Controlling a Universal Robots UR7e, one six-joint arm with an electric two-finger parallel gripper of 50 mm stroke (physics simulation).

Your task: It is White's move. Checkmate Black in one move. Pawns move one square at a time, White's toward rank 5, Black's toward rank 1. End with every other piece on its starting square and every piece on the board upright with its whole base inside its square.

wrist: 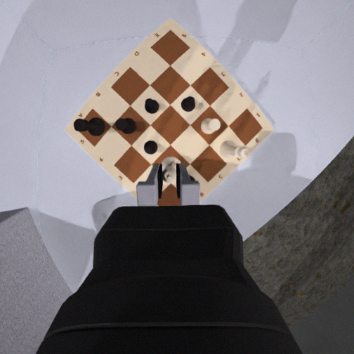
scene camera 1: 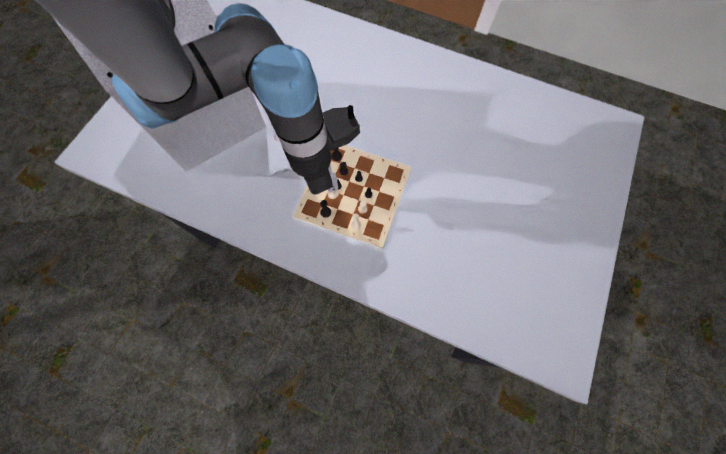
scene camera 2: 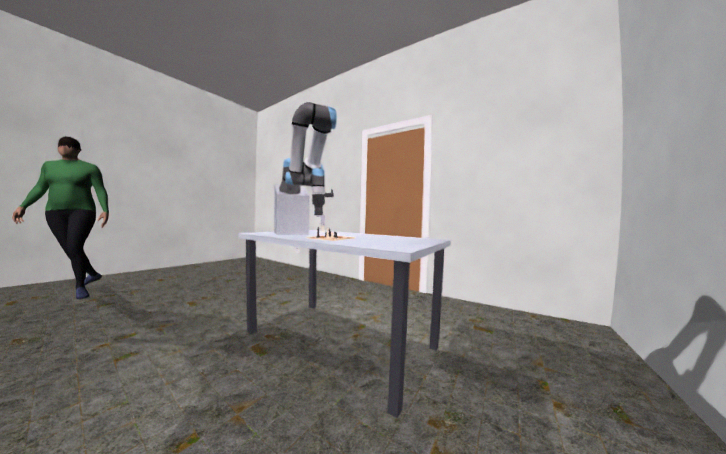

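Seen in the pictures: gripper, fingertip midpoint: (scene camera 1: 331,185) (scene camera 2: 322,225); arm's base, origin of the base link: (scene camera 2: 289,190).
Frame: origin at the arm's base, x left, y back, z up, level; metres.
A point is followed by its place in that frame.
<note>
My gripper (scene camera 1: 334,185) @[x -0.071, y -0.378, z -0.240 m] (scene camera 2: 322,222) @[x -0.071, y -0.378, z -0.240 m] (wrist: 169,173) is shut on a white piece (scene camera 1: 333,194) @[x -0.076, y -0.384, z -0.270 m] (wrist: 171,162), upright over square B2. I cannot tell whether its base touches the chessboard (scene camera 1: 301,216) @[x -0.138, y -0.326, z -0.309 m] (wrist: 171,25). The black piece at B1 (scene camera 1: 324,210) @[x -0.114, y -0.376, z -0.285 m] is mostly hidden by the fingers in the wrist view. A tall black piece (scene camera 1: 336,155) @[x 0.032, y -0.346, z -0.295 m] (wrist: 96,126) stands on A5, another black piece (scene camera 1: 343,168) @[x 0.000, y -0.378, z -0.284 m] (wrist: 125,125) on B4. Black pawns stand on B3 (wrist: 150,147), C4 (wrist: 151,106) and D3 (wrist: 188,104). A white pawn (scene camera 1: 363,206) @[x -0.077, y -0.456, z -0.277 m] (wrist: 211,125) stands on D2, a taller white piece (scene camera 1: 356,223) @[x -0.119, y -0.454, z -0.283 m] (wrist: 231,148) on D1.
The chessboard lies on a white table (scene camera 1: 481,278) @[x -0.132, y -0.753, z -0.315 m] (scene camera 2: 374,243) @[x -0.108, y -0.753, z -0.316 m]. The grey robot pedestal (scene camera 1: 203,133) @[x -0.056, y -0.066, z -0.230 m] (scene camera 2: 291,214) @[x -0.046, y -0.072, z -0.173 m] stands beside the board. B1 and B3 are occupied close to the fingers. A person in a green top (scene camera 2: 69,184) stands away from the table.
</note>
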